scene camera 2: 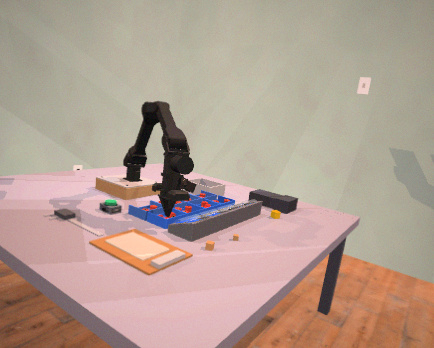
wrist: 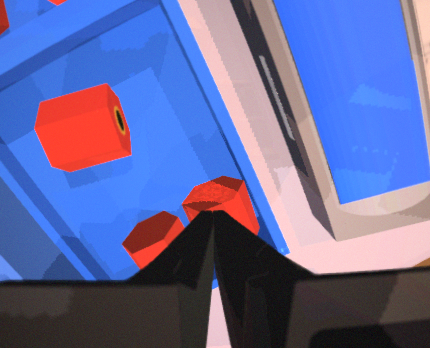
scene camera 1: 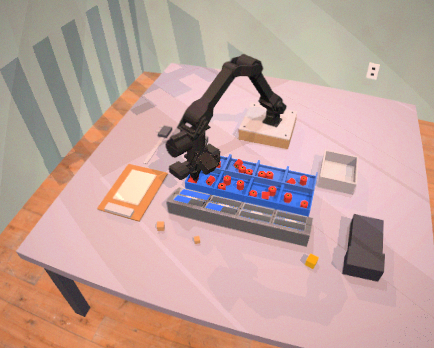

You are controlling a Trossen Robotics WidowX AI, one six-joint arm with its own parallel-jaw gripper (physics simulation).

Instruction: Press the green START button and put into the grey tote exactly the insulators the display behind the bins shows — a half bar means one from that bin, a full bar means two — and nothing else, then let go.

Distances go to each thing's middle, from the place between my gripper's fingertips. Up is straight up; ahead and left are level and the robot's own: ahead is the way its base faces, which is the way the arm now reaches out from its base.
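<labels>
With the grey tote (scene camera 1: 339, 171) as my reference, my gripper is 44 cm to the right of it and 28 cm past it. The black box (scene camera 1: 364, 258) is 60 cm to the left of my hand. Of the things named here, going by their middles, the grey tote is the nearest to my gripper.
</labels>
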